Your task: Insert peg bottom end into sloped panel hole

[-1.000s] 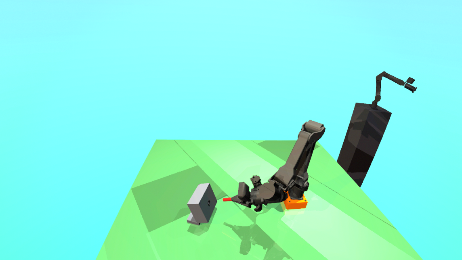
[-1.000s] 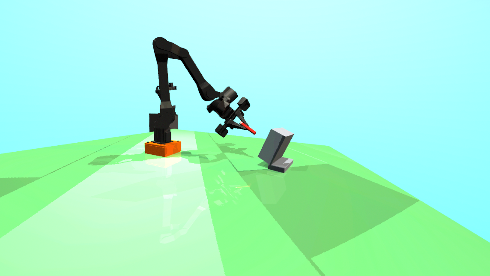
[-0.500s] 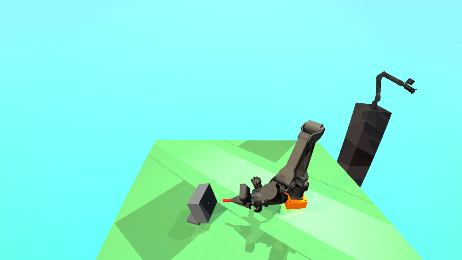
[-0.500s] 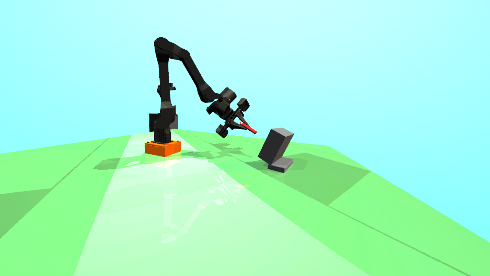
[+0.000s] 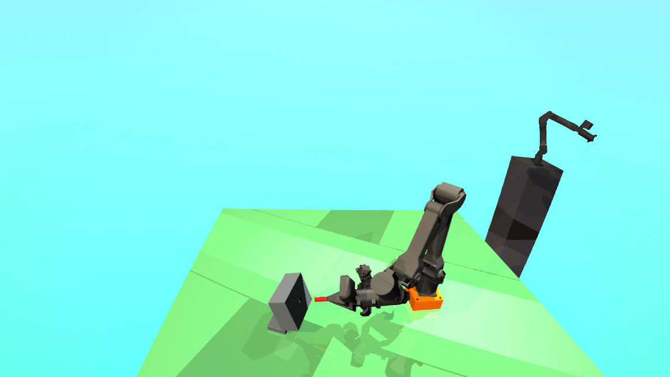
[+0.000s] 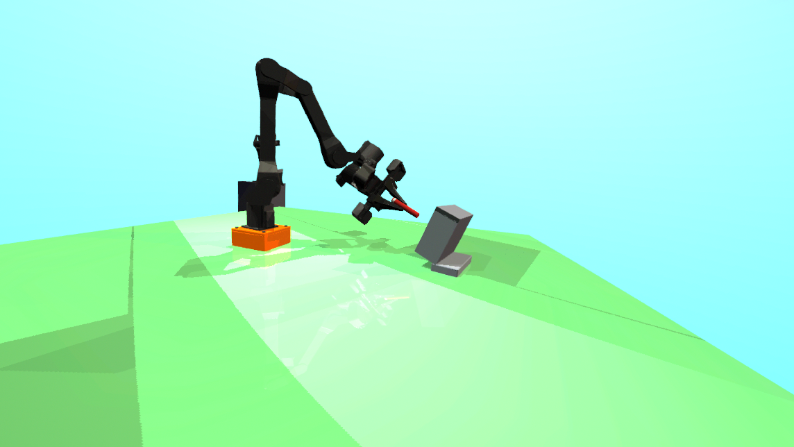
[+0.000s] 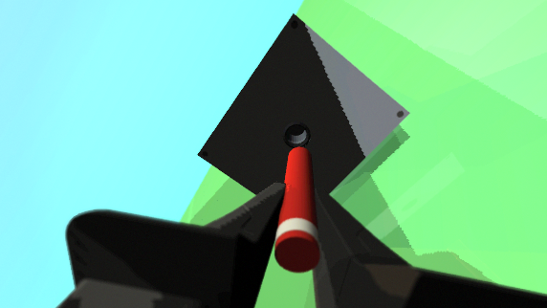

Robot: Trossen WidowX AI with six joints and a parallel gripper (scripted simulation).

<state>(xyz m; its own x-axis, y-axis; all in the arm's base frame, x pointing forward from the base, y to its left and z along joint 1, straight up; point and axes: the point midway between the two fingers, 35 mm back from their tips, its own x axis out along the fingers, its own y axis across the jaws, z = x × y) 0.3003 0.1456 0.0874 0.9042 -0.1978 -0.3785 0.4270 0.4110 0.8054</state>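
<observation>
Now: gripper tip 110 mm short of the grey sloped panel, 40 mm above it and 20 mm to the left of it. The rest, counted from my gripper tip: red peg: 10 mm behind, 10 mm above; then grey foot: 130 mm ahead, 110 mm below, 30 mm to the right.
</observation>
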